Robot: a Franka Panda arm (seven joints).
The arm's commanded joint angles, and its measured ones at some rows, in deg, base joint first. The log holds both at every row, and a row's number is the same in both.
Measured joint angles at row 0:
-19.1, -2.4, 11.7, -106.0, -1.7, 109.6, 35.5
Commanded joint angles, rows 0 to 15:
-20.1, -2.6, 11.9, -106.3, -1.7, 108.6, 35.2
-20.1, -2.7, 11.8, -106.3, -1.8, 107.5, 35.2
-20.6, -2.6, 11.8, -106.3, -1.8, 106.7, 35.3
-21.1, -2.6, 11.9, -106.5, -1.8, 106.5, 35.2
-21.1, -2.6, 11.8, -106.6, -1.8, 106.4, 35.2
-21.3, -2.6, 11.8, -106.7, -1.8, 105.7, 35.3
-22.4, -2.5, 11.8, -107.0, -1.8, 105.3, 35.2
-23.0, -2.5, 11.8, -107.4, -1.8, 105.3, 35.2
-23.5, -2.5, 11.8, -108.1, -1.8, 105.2, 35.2
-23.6, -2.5, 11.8, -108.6, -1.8, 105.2, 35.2
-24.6, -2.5, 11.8, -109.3, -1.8, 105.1, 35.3
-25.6, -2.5, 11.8, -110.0, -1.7, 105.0, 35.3
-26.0, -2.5, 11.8, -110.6, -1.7, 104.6, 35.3
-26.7, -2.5, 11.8, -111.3, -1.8, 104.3, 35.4
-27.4, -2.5, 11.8, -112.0, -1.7, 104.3, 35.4
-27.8, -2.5, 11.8, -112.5, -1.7, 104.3, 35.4
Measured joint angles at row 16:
-25.9, -2.0, 11.2, -110.8, -1.7, 105.4, 35.5
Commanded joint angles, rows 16 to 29:
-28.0, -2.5, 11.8, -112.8, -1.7, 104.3, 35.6
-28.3, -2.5, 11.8, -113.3, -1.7, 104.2, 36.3
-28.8, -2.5, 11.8, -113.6, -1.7, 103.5, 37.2
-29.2, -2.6, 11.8, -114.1, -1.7, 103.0, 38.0
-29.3, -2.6, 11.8, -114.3, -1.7, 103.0, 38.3
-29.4, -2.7, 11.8, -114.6, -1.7, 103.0, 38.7
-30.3, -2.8, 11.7, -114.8, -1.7, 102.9, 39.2
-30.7, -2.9, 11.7, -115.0, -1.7, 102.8, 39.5
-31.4, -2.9, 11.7, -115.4, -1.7, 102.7, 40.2
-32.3, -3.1, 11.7, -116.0, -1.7, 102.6, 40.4
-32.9, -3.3, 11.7, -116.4, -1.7, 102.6, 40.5
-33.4, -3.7, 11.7, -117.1, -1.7, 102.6, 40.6
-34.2, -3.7, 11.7, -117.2, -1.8, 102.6, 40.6
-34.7, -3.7, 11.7, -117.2, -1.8, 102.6, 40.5
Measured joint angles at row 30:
-32.1, -2.1, 11.1, -115.7, -1.7, 103.6, 39.6
